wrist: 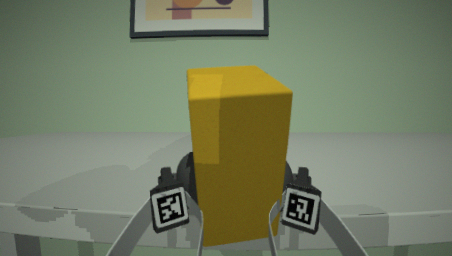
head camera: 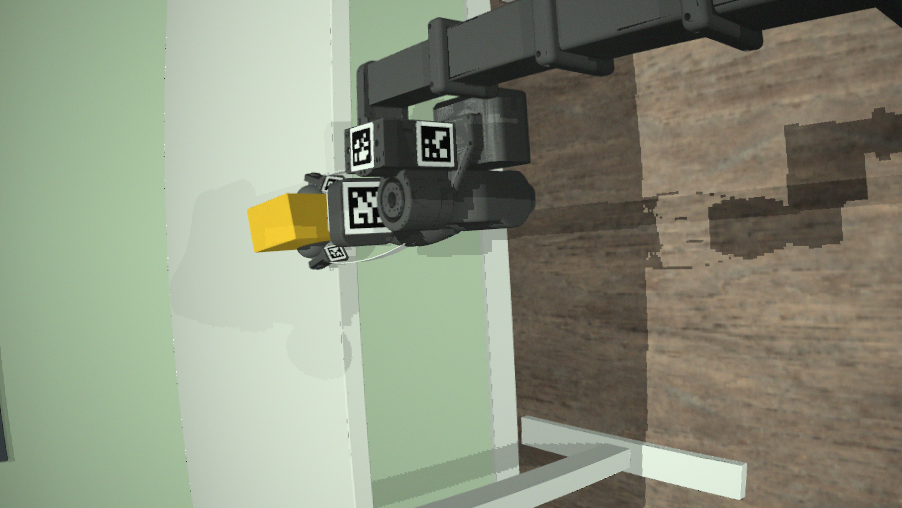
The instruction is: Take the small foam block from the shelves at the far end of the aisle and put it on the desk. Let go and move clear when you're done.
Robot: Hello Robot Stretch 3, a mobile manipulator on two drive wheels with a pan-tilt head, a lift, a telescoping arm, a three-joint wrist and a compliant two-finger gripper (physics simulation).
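Places are measured from the robot's base along level axes (x left, y back, z up), in millimetres.
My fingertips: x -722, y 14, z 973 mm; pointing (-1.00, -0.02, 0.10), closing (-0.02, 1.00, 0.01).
Behind a point stands the place of what it marks.
The small foam block (head camera: 272, 223) @(x -668, y 13, z 1035 mm) (wrist: 239, 125) @(x -650, y 18, z 1012 mm), a yellow box shape, stands roughly upright, slightly tilted, between my fingertips. My gripper (head camera: 309, 220) @(x -722, y 14, z 973 mm) (wrist: 232, 173) @(x -722, y 14, z 973 mm) is shut on it, with a fingertip pressed against each side. The pale desk (head camera: 258, 391) @(x -965, y -218, z 950 mm) (wrist: 380, 167) @(x -842, y 201, z 950 mm) lies below and behind the block; in the head view the block shows over the desk top, close to its front edge. In the wrist view the block's lower end overlaps the front edge. Whether its underside touches the desk top cannot be told. The shelves do not show in either view.
A green wall (head camera: 82, 252) @(x -1501, y -10, z 1126 mm) (wrist: 350, 75) @(x -1518, y 476, z 1177 mm) rises behind the desk, with a framed picture (wrist: 200, 33) @(x -1474, y -125, z 1331 mm) on it. The desk's white leg and foot (head camera: 694, 470) stand on the wooden floor (head camera: 770, 328) @(x -682, y -223, z 0 mm). My arm (head camera: 492, 50) @(x -324, y 97, z 1048 mm) reaches in from the upper right of the head view.
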